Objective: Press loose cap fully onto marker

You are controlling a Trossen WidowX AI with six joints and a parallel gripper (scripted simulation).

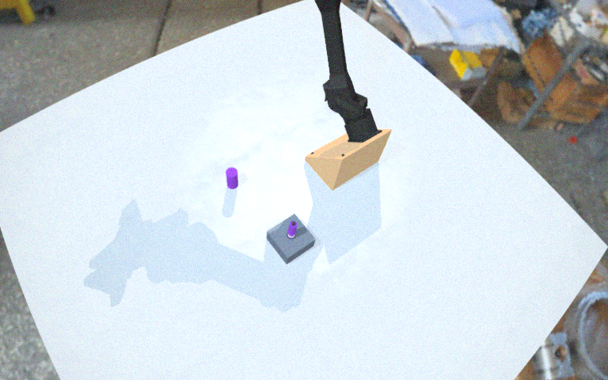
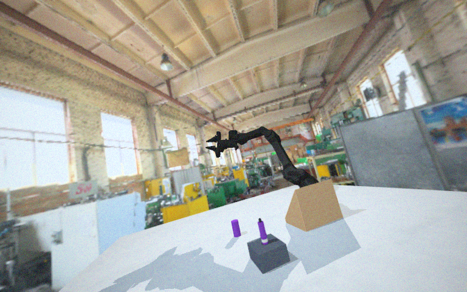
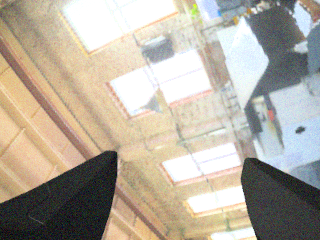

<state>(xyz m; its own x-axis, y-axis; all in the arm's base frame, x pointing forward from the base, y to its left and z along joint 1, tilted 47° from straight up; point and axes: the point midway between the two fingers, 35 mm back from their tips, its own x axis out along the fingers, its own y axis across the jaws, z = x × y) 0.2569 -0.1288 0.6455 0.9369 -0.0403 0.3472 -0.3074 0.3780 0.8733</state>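
The purple cap is 470 mm to the left of my gripper tip and 410 mm below it. From my gripper tip the other things lie so: grey holder block 20 mm behind, 660 mm to the left, 420 mm below.
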